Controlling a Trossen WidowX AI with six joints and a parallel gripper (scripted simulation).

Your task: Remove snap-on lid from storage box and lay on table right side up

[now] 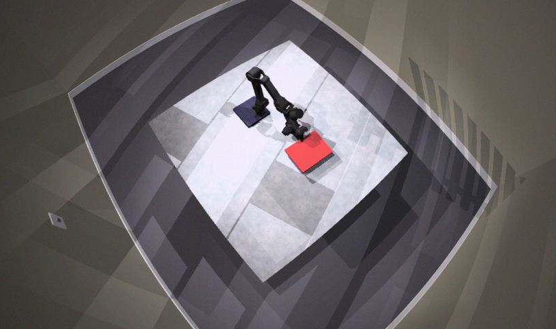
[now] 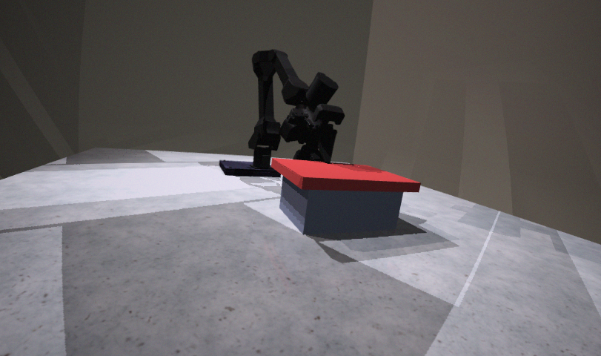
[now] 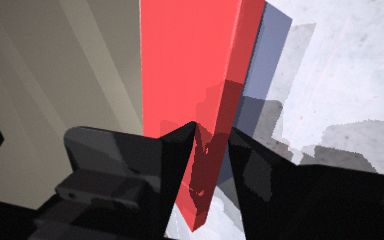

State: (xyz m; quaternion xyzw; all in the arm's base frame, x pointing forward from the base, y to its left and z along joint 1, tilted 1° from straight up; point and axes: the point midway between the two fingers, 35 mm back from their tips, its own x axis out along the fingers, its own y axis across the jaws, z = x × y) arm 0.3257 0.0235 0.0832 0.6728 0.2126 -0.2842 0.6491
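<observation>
Right now the red lid is 7 cm ahead of my gripper tip and 1 cm to the right of it. The rest, counted from my gripper tip: storage box: 7 cm ahead, 4 cm below, 1 cm to the right.
</observation>
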